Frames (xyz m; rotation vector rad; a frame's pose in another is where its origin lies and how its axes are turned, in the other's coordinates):
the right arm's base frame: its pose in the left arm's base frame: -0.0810 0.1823 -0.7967 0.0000 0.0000 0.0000
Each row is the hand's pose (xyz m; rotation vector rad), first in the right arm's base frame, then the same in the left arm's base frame.
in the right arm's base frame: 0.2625 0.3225 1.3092 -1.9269 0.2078 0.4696
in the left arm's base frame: 0.1815 0.5048 0.5125 -1.9269 0.2078 0.4696
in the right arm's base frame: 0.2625 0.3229 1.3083 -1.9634 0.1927 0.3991
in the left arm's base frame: 0.1815 0.5052 0.5116 -1.9634 0.1927 0.3991
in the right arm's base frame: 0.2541 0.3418 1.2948 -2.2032 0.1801 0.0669
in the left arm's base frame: 0.1731 0.5241 0.4981 -2.2032 0.1801 0.0669
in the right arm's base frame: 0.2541 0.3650 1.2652 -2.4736 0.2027 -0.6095
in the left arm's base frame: 0.1731 0.5473 0.4685 -2.4736 0.2027 -0.6095
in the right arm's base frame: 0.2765 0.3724 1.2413 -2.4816 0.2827 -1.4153
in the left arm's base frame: 0.1955 0.5547 0.4446 -2.4816 0.2827 -1.4153
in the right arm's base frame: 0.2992 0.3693 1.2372 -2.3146 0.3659 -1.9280
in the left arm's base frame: 0.2182 0.5516 0.4405 -2.3146 0.3659 -1.9280
